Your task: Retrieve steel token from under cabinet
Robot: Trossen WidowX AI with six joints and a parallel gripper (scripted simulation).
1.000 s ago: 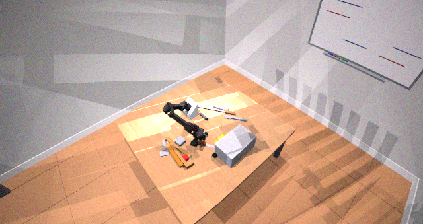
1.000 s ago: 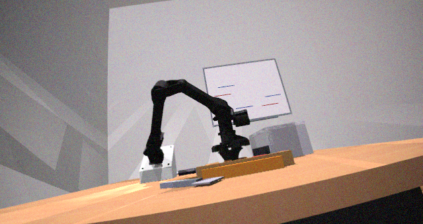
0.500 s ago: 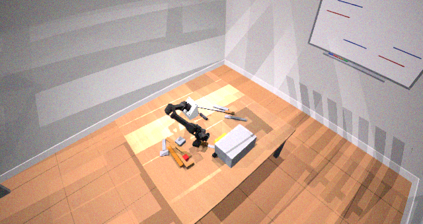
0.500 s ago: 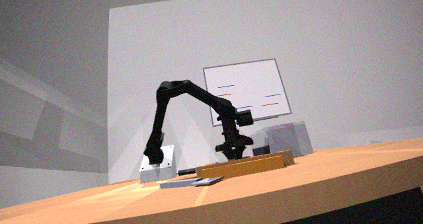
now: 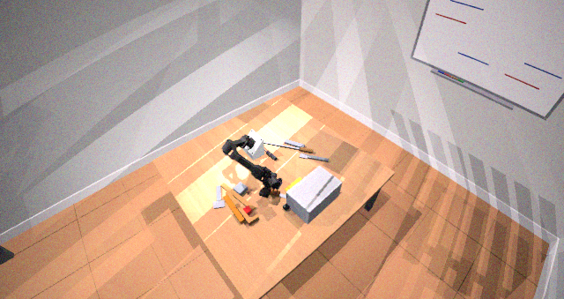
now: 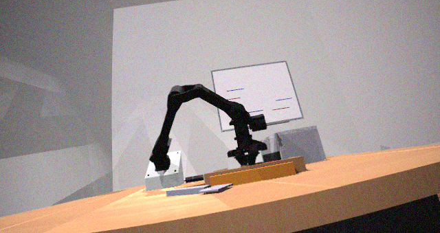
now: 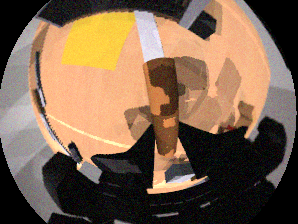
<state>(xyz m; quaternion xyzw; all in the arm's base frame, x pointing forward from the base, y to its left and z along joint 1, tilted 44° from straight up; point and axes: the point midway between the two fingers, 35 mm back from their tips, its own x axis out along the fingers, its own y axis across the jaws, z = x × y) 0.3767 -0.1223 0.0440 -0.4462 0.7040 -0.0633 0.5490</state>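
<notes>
The grey block is 14 cm to the right of my gripper tip, 13 cm behind it and 1 cm above it. Also, from my gripper tip: orange bar (25 cm to the right, 3 cm behind, 1 cm above); thin wooden stick (18 cm to the right, 10 cm behind); red block (19 cm to the right, 4 cm ahead, 1 cm above).
</notes>
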